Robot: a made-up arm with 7 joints.
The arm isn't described. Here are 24 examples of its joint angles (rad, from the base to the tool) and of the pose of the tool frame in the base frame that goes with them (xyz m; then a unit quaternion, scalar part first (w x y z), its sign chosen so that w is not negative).
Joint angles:
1: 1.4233 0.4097 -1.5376 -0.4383 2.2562 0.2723 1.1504
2: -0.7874 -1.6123 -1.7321 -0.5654 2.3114 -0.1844 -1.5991
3: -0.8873 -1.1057 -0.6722 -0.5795 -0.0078 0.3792 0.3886
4: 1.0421 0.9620 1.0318 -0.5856 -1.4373 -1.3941 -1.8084
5: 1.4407 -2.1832 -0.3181 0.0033 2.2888 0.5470 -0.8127
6: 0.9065 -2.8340 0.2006 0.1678 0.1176 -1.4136 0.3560
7: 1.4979 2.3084 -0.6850 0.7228 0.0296 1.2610 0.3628
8: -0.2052 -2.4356 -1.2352 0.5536 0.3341 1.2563 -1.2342
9: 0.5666 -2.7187 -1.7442 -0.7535 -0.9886 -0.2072 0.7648
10: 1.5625 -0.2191 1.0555 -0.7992 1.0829 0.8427 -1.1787
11: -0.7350 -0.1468 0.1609 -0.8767 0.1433 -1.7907 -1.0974
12: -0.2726 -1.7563 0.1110 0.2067 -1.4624 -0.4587 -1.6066
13: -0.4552 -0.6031 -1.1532 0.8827 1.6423 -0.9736 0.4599
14: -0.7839 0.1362 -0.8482 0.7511 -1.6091 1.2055 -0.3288
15: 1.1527 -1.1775 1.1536 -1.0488 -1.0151 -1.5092 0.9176
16: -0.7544 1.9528 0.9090 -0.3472 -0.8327 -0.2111 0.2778
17: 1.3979 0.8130 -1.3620 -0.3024 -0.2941 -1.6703 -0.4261
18: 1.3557 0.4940 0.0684 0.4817 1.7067 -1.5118 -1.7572
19: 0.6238 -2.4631 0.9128 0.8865 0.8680 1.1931 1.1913
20: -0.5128 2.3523 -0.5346 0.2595 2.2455 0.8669 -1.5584
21: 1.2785 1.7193 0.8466 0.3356 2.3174 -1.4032 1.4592
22: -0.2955 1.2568 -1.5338 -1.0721 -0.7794 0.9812 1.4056
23: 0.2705 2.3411 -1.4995 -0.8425 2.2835 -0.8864 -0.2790
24: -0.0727 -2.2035 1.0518 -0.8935 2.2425 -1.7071 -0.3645
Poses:
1: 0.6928 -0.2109 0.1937 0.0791 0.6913 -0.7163 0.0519
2: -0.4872 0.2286 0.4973 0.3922 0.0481 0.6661 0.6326
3: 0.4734 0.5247 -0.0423 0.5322 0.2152 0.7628 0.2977
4: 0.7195 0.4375 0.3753 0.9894 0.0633 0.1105 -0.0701
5: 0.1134 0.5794 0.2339 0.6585 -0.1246 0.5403 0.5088
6: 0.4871 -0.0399 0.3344 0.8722 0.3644 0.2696 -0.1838
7: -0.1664 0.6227 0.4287 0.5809 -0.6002 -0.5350 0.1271
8: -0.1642 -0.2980 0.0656 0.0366 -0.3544 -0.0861 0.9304
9: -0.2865 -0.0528 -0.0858 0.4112 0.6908 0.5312 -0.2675
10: 0.1291 -0.5895 0.5141 0.0254 -0.4520 0.3882 0.8027
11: -0.1594 0.3360 0.8286 0.4349 0.6550 -0.2336 0.5721
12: -0.0261 0.9375 0.4116 0.6159 0.3666 0.6674 0.2022
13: -0.2423 0.2933 0.1237 0.3033 0.5725 -0.4806 -0.5910
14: 0.2821 0.4025 1.0949 0.9763 0.2081 0.0577 0.0119
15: 0.9066 0.2652 0.3674 0.7267 0.0329 0.2050 0.6548
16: -0.7023 0.7383 0.7498 0.5976 -0.4439 -0.6599 -0.1017
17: -0.0221 0.1479 0.3521 0.1151 -0.2678 -0.9438 0.1558
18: 0.2861 0.1447 0.2637 0.2441 -0.0200 0.6939 -0.6772
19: 0.4645 0.5717 -0.1962 0.3156 0.6208 0.4987 0.5161
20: -0.2934 0.0060 1.0173 0.1412 0.0379 -0.7177 -0.6809
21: 0.2759 -0.0992 0.2854 0.0120 -0.2592 -0.9273 -0.2697
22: -0.0460 0.4667 1.2307 0.3204 -0.5139 -0.2498 0.7556
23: 0.3909 0.0799 0.4092 0.0840 0.9649 0.0210 0.2481
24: 0.1373 0.7418 0.5052 0.9617 -0.2734 -0.0110 -0.0160
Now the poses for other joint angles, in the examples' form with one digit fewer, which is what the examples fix.
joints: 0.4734 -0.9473 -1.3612 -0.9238 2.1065 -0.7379 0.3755
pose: -0.182 0.247 0.461 0.119 -0.459 -0.174 0.863
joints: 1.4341 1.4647 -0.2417 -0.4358 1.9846 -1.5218 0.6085
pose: 0.271 0.248 0.222 0.038 -0.077 0.915 0.394
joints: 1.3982 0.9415 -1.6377 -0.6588 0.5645 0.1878 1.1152
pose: 0.064 -0.654 0.716 0.786 0.149 -0.584 0.138
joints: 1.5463 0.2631 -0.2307 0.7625 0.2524 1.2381 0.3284
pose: 0.103 -0.197 1.128 0.893 0.087 -0.257 -0.360
